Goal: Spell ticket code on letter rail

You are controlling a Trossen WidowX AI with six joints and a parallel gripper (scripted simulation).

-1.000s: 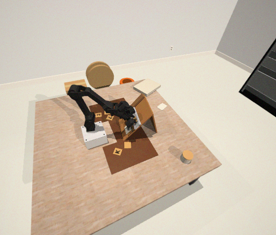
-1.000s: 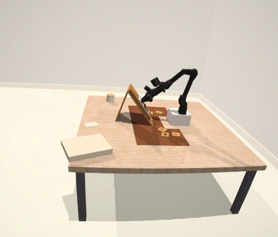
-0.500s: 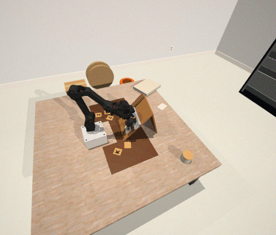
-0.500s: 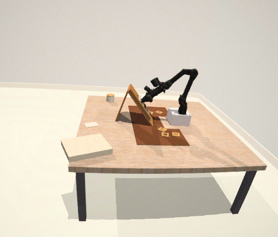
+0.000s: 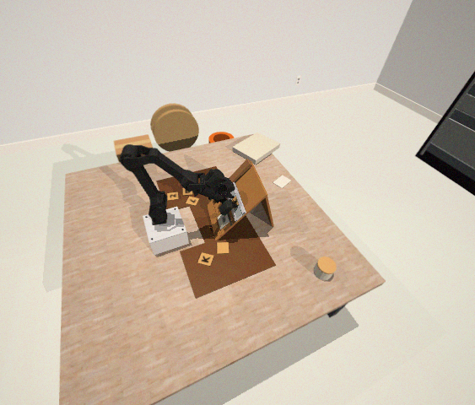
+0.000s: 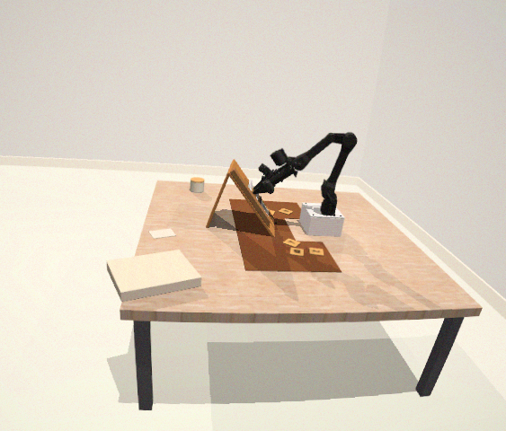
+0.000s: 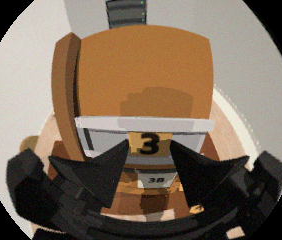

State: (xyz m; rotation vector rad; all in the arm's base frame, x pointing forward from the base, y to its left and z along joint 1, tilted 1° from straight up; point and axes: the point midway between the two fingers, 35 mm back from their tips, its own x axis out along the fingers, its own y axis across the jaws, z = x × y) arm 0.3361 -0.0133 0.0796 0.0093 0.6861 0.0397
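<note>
Now: the pale ticket 60 mm behind my gripper tip, 30 mm to the right of it and 80 mm below it. Round my gripper tip: dark mat: 160 mm behind, 40 mm to the left, 160 mm below; then blank-faced tile: 90 mm behind, 140 mm to the right, 150 mm below; then tile marked 3: right at my gripper tip.
</note>
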